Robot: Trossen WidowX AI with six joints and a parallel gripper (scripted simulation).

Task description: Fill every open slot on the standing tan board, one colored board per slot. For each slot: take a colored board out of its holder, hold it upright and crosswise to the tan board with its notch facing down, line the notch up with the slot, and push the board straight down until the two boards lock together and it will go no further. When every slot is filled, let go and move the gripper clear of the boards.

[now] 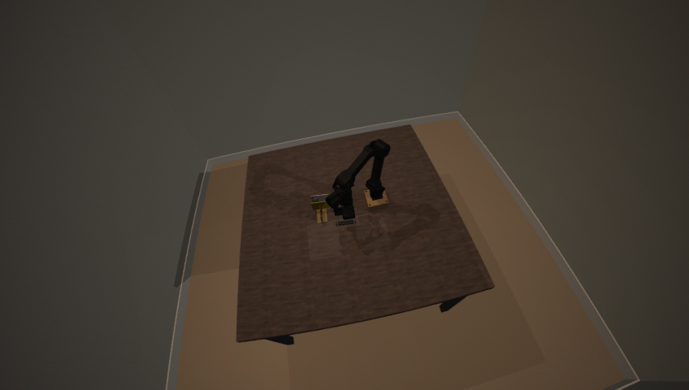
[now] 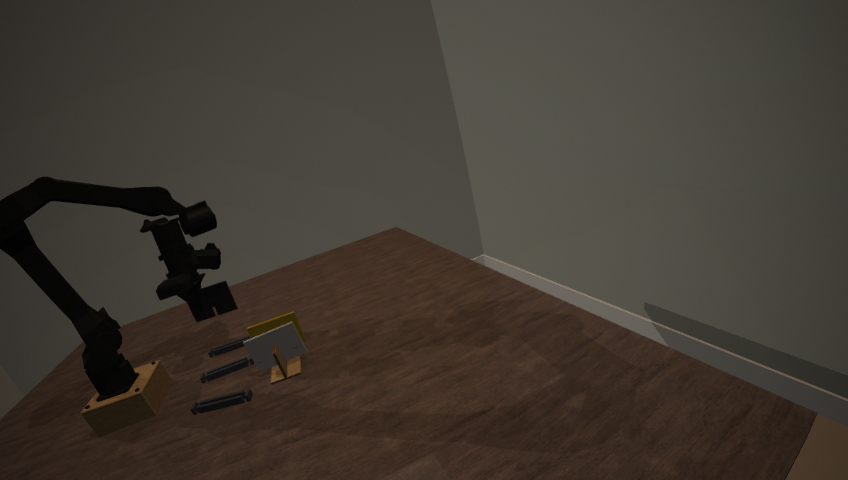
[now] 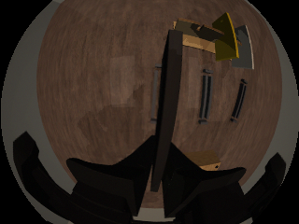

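Right now my gripper tip is 16 cm short of the yellow board, 12 cm to the left of it and 7 cm above it. Also, from my gripper tip: tan board (16 cm ahead, 12 cm to the right, 9 cm below); dark board (3 cm ahead).
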